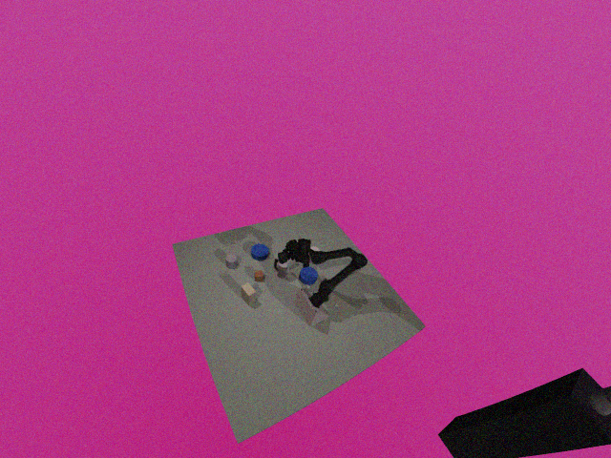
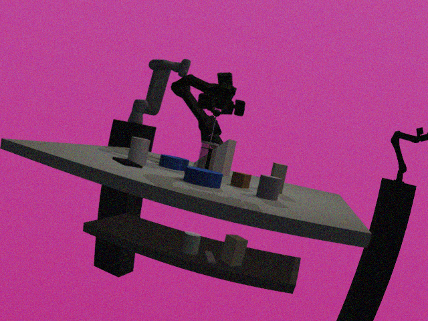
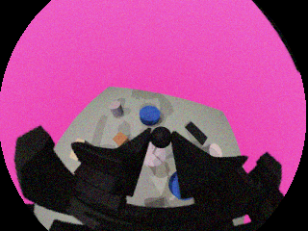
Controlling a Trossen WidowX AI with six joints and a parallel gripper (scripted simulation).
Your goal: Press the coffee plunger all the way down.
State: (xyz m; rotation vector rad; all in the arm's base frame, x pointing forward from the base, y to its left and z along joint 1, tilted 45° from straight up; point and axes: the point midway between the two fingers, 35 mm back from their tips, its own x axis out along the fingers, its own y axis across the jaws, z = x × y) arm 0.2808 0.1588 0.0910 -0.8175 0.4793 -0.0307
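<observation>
The coffee press lies 13 cm below my gripper tip, 1 cm to the left of it and 1 cm ahead of it. Also, from my gripper tip: white cylinder 27 cm to the right, 20 cm below, 5 cm ahead; then black flat slab 25 cm below, 23 cm to the right, 19 cm ahead; then brown cube 22 cm below, 15 cm to the left, 2 cm ahead.
</observation>
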